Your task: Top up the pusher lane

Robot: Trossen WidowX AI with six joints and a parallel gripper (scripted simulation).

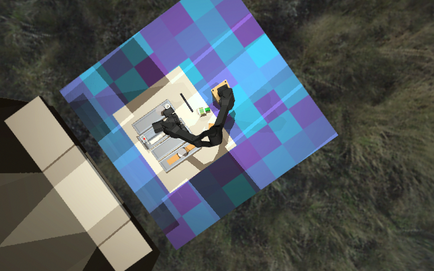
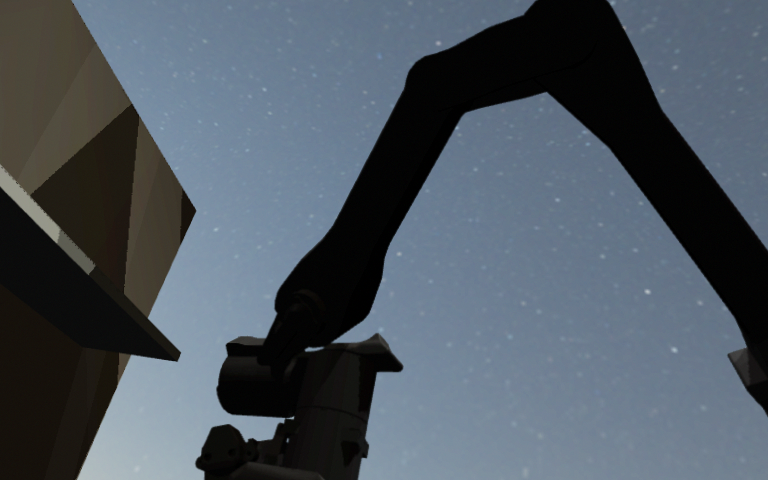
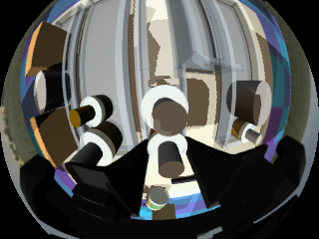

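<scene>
My gripper tip is 110 mm past the black bar, 90 mm to the left of it and 20 mm above it.
</scene>
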